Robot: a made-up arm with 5 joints.
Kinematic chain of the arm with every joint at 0, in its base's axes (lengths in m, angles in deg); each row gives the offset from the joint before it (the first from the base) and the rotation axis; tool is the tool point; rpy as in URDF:
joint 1: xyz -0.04 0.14 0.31 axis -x
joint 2: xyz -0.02 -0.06 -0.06 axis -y
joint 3: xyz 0.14 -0.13 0 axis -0.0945 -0.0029 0.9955
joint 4: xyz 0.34 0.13 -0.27 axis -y
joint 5: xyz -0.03 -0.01 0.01 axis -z
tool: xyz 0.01 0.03 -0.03 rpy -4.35 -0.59 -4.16
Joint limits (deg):
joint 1: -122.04..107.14
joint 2: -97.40..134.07
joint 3: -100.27..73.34
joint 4: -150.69..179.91
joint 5: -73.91..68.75
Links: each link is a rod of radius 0.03 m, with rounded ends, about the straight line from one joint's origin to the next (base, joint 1, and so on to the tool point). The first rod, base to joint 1, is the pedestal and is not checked.
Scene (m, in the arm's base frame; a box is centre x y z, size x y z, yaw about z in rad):
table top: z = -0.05
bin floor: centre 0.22 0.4 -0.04 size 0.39 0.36 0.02 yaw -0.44
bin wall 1: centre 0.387 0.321 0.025 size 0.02 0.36 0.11 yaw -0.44
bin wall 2: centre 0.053 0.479 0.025 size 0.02 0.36 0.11 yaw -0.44
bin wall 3: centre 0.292 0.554 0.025 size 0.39 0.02 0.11 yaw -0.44
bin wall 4: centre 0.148 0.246 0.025 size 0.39 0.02 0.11 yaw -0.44
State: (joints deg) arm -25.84 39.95 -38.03 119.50 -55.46
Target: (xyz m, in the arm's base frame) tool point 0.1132 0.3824 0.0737
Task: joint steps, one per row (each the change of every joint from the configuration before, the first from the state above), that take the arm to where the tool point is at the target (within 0.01 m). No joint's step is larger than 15 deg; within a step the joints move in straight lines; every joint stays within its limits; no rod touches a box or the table.
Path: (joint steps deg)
1: 13.93 8.29 10.62 3.65 1.84
2: 13.92 8.30 10.62 3.66 1.83
3: 13.93 8.29 10.62 3.65 1.84
4: 13.93 8.30 10.62 3.65 1.84
5: 13.92 8.29 10.62 3.66 1.83
6: 13.93 8.29 10.62 3.65 1.84
7: 13.93 8.30 10.62 3.65 1.84
8: 13.92 8.29 10.63 3.66 1.83
9: 13.93 8.30 10.62 3.65 1.84

